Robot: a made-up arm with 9 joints. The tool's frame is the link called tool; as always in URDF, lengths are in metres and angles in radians.
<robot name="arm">
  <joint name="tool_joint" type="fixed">
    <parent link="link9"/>
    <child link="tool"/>
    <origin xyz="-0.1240 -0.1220 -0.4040" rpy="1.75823 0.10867 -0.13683"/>
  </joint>
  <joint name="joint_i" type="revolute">
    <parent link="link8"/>
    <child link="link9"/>
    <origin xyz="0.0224 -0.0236 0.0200" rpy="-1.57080 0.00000 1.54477"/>
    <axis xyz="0 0 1"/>
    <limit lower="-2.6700" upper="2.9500"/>
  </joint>
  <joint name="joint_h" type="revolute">
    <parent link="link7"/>
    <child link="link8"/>
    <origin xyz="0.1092 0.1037 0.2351" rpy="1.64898 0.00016 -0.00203"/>
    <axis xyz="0 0 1"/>
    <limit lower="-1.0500" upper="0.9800"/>
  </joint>
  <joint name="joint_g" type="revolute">
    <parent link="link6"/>
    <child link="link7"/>
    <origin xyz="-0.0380 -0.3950 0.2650" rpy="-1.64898 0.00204 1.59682"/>
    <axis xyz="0 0 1"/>
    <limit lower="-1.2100" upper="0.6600"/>
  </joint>
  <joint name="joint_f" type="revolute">
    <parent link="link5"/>
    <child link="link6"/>
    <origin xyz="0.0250 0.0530 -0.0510" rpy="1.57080 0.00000 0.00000"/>
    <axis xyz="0 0 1"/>
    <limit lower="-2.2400" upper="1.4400"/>
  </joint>
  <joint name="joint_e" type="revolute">
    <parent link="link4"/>
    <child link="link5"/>
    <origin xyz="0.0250 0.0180 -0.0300" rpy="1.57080 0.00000 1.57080"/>
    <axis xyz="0 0 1"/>
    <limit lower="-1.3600" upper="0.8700"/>
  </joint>
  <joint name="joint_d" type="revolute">
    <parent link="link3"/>
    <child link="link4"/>
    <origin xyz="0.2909 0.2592 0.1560" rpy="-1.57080 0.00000 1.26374"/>
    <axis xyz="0 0 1"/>
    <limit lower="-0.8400" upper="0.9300"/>
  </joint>
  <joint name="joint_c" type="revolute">
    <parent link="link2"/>
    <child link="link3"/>
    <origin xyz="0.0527 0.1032 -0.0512" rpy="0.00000 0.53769 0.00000"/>
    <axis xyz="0 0 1"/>
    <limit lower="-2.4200" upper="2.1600"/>
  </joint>
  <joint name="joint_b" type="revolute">
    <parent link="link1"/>
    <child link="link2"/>
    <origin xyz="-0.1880 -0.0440 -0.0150" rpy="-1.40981 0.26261 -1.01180"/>
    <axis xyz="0 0 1"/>
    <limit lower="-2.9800" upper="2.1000"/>
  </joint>
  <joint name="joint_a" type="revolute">
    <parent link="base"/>
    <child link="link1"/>
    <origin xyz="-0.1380 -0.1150 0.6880" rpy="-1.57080 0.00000 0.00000"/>
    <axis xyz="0 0 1"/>
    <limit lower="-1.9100" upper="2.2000"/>
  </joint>
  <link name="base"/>
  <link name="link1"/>
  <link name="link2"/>
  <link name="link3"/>
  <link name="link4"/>
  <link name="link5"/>
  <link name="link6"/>
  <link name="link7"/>
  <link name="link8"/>
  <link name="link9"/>
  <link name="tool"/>
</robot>
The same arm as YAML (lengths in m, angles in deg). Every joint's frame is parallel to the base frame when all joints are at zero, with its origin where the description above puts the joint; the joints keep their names.
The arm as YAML. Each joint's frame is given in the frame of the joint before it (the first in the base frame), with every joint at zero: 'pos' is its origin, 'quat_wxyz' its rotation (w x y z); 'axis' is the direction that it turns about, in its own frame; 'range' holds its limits. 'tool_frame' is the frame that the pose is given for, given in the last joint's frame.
length_unit: m
angle_unit: deg
joints:
  - joint: joint_a
    pos: [-0.138, -0.115, 0.688]
    quat_wxyz: [1.0, 0.0, 0.0, 0.0]
    axis: [0.0, 1.0, 0.0]
    range: [-109.43, 126.05]
  - joint: joint_b
    pos: [-0.188, -0.015, 0.044]
    quat_wxyz: [1.0, 0.0, 0.0, 0.0]
    axis: [0.858895, 0.154799, -0.488197]
    range: [-170.74, 120.32]
  - joint: joint_c
    pos: [-0.017, -0.12, 0.037]
    quat_wxyz: [1.0, 0.0, 0.0, 0.0]
    axis: [1.0, 0.0, 0.0]
    range: [-138.66, 123.76]
  - joint: joint_d
    pos: [0.156, -0.335, 0.199]
    quat_wxyz: [1.0, 0.0, 0.0, 0.0]
    axis: [0.0, 0.0, -1.0]
    range: [-48.13, 53.29]
  - joint: joint_e
    pos: [-0.018, -0.025, 0.03]
    quat_wxyz: [1.0, 0.0, 0.0, 0.0]
    axis: [0.0, -1.0, 0.0]
    range: [-77.92, 49.85]
  - joint: joint_f
    pos: [-0.025, 0.051, -0.053]
    quat_wxyz: [1.0, 0.0, 0.0, 0.0]
    axis: [0.0, 0.0, 1.0]
    range: [-128.34, 82.51]
  - joint: joint_g
    pos: [0.038, 0.395, 0.265]
    quat_wxyz: [1.0, 0.0, 0.0, 0.0]
    axis: [0.996604, 0.0261, -0.0781]
    range: [-69.33, 37.82]
  - joint: joint_h
    pos: [0.229, -0.103, -0.122]
    quat_wxyz: [1.0, 0.0, 0.0, 0.0]
    axis: [0.0, 0.0, 1.0]
    range: [-60.16, 56.15]
  - joint: joint_i
    pos: [-0.023, -0.023, 0.02]
    quat_wxyz: [1.0, 0.0, 0.0, 0.0]
    axis: [0.0, 1.0, 0.0]
    range: [-152.98, 169.02]
tool_frame:
  pos: [-0.124, -0.404, 0.122]
  quat_wxyz: [0.99147, 0.096911, -0.07303, -0.04756]

